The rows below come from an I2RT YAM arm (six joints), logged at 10 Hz.
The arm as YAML. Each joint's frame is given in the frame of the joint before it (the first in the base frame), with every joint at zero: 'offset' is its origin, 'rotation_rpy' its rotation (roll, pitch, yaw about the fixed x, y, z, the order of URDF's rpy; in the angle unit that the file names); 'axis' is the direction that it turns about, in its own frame. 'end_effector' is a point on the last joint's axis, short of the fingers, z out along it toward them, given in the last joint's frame.
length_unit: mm
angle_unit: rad
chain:
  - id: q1
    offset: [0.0, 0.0, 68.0]
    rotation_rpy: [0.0, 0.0, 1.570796]
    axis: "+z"
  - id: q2
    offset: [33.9, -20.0, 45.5]
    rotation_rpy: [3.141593, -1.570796, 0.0]
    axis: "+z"
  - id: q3
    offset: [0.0, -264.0, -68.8]
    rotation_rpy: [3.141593, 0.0, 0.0]
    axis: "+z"
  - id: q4
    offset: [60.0, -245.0, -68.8]
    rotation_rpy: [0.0, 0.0, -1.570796]
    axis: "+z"
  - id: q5
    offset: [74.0, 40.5, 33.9]
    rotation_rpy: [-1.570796, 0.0, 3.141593]
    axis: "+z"
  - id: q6
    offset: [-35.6, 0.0, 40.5]
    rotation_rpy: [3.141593, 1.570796, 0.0]
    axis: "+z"
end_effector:
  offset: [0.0, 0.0, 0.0]
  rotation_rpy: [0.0, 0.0, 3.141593]
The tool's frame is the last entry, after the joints.
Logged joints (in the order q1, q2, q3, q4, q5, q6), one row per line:
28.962 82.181 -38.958 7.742 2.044 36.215
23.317 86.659 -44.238 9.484 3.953 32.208
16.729 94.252 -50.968 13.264 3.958 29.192
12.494 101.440 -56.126 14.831 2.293 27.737
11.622 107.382 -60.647 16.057 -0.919 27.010
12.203 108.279 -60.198 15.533 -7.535 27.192
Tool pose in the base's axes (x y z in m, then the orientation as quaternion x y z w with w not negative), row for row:
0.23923 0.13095 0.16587 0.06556 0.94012 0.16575 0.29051
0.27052 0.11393 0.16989 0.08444 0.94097 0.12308 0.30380
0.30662 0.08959 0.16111 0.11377 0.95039 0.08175 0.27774
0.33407 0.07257 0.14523 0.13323 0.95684 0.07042 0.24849
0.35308 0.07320 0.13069 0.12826 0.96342 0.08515 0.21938
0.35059 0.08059 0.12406 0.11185 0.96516 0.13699 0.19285
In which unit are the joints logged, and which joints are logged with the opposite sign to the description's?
The joints are logged in degrees. Opposite sign: q3, q4.
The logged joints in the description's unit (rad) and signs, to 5 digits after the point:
0.50548 1.43433 0.67995 -0.13512 0.03567 0.63207
0.40696 1.51248 0.77210 -0.16553 0.06899 0.56214
0.29198 1.64501 0.88956 -0.23150 0.06908 0.50950
0.21806 1.77046 0.97958 -0.25885 0.04002 0.48410
0.20284 1.87417 1.05849 -0.28025 -0.01604 0.47141
0.21298 1.88983 1.05065 -0.27110 -0.13151 0.47459

